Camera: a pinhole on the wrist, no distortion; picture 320 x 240 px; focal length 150.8 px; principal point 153.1 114.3 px. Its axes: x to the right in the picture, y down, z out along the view. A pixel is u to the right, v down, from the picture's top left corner.
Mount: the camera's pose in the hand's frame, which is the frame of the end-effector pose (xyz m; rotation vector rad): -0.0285 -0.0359 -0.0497 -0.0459 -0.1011 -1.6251
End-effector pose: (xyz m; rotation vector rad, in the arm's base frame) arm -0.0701 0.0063 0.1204 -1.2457 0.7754 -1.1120
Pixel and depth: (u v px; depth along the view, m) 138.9 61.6 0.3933
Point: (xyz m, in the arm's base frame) 0.1924 0.2804 0.1217
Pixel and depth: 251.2 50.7 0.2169
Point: 0.0166 0.1978 0.2867
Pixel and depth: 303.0 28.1 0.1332
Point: -0.0548 0.1528 0.2724
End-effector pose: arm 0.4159 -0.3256 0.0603 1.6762 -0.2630 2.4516
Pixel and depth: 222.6 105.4 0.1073
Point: 0.5033 -0.2687 0.0479
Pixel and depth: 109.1 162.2 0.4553
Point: 0.7055 -0.5421 0.2959
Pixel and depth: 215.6 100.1 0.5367
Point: 0.9568 -0.2484 0.1490
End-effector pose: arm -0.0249 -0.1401 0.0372 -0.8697 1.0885 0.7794
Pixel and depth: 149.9 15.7 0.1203
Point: -0.0129 -0.1008 0.1611
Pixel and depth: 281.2 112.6 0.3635
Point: 0.3651 0.0154 0.2335
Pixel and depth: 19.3 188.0 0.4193
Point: -0.1490 0.3452 -0.1371
